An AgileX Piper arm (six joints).
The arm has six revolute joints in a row. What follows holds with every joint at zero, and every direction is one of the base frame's.
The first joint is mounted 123 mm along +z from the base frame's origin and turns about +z.
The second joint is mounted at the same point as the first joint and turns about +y.
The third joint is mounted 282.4 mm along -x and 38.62 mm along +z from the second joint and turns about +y.
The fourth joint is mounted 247.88 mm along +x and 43.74 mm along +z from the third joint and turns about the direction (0.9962, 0, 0.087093).
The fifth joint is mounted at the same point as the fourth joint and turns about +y.
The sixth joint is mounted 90.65 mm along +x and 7.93 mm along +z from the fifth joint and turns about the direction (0.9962, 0, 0.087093).
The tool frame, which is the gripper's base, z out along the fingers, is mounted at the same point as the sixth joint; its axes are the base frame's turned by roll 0, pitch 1.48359 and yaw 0 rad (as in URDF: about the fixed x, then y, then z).
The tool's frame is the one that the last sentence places.
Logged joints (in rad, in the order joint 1, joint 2, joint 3, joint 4, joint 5, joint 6), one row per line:
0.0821 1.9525 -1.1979 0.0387 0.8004 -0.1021
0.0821 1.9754 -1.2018 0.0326 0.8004 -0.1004
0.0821 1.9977 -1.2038 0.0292 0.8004 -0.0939
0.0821 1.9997 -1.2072 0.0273 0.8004 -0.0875
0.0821 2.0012 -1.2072 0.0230 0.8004 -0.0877
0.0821 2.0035 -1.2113 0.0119 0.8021 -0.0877
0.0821 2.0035 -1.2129 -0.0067 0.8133 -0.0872
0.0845 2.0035 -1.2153 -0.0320 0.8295 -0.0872
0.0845 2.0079 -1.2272 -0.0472 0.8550 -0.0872
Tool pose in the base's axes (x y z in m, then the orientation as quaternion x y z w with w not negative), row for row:
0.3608 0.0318 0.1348 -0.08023 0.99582 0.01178 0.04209
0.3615 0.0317 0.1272 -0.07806 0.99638 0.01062 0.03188
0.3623 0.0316 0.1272 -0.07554 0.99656 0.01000 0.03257
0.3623 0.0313 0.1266 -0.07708 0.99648 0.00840 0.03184
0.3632 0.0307 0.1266 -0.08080 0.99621 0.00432 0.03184
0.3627 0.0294 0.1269 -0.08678 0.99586 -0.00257 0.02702
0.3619 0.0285 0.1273 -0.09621 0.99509 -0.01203 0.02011
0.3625 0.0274 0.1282 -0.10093 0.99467 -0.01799 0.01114
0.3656 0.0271 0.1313 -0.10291 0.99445 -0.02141 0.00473
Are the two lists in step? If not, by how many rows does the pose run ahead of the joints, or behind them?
The pose runs 1 row ahead of the joints: the pose in row i belongs to the joints in row i + 1.
